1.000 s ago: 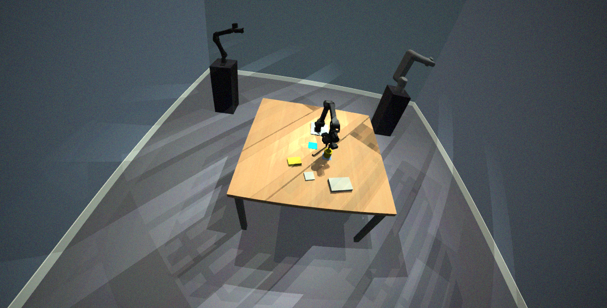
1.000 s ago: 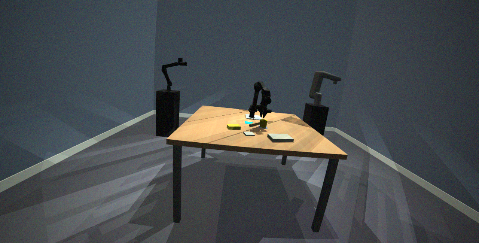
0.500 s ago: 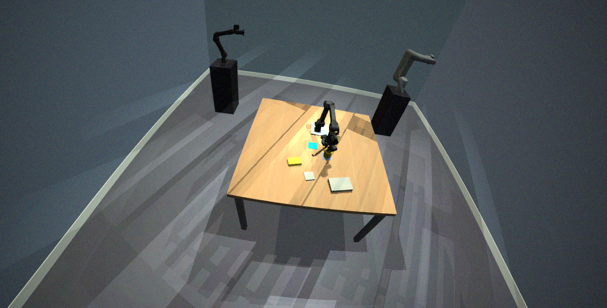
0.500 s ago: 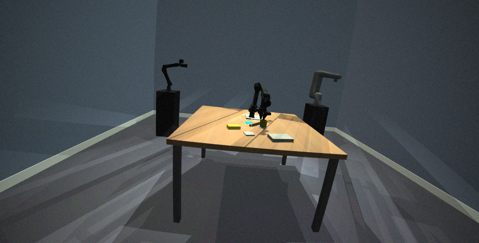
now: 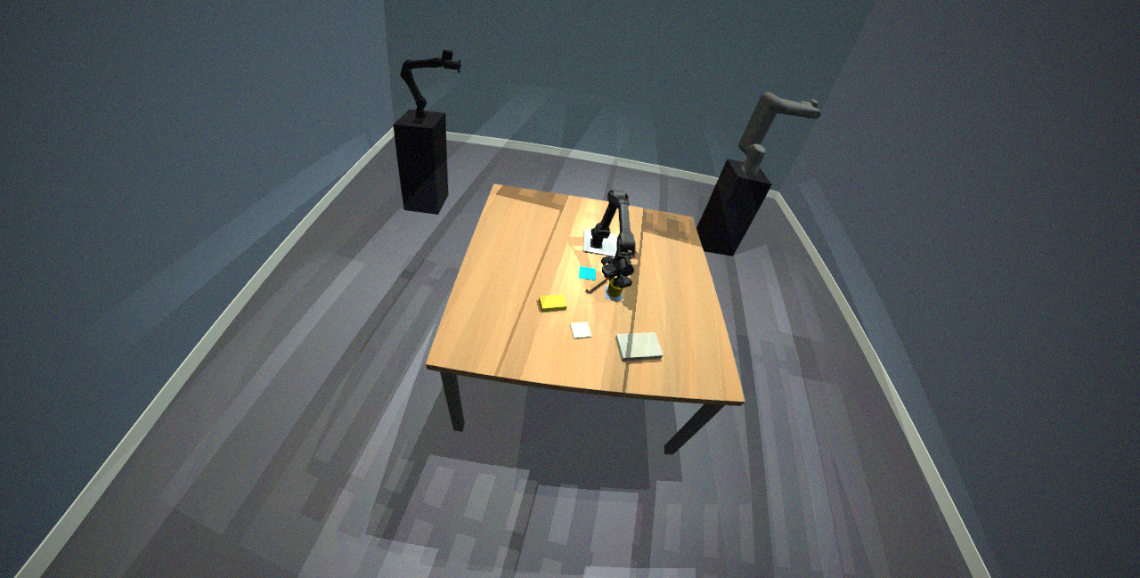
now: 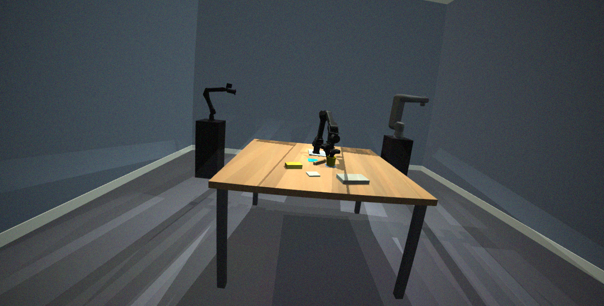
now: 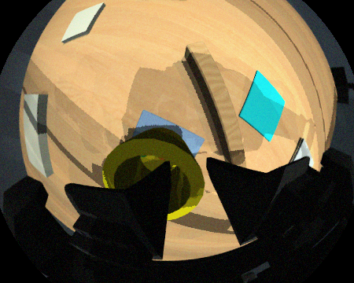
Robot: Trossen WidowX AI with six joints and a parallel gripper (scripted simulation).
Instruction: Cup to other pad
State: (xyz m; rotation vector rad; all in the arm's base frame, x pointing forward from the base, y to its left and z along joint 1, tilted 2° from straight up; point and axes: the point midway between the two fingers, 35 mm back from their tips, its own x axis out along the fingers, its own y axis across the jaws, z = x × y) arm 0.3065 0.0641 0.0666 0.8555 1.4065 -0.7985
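The yellow cup lies 2 cm ahead of my gripper tip and 1 cm to the left of it. From my gripper tip the other things lie so: grey-blue pad (2 cm ahead, 2 cm to the left, 5 cm below); small grey tile (27 cm ahead, 14 cm to the right, 3 cm below); cyan pad (9 cm behind, 11 cm to the right, 5 cm below).
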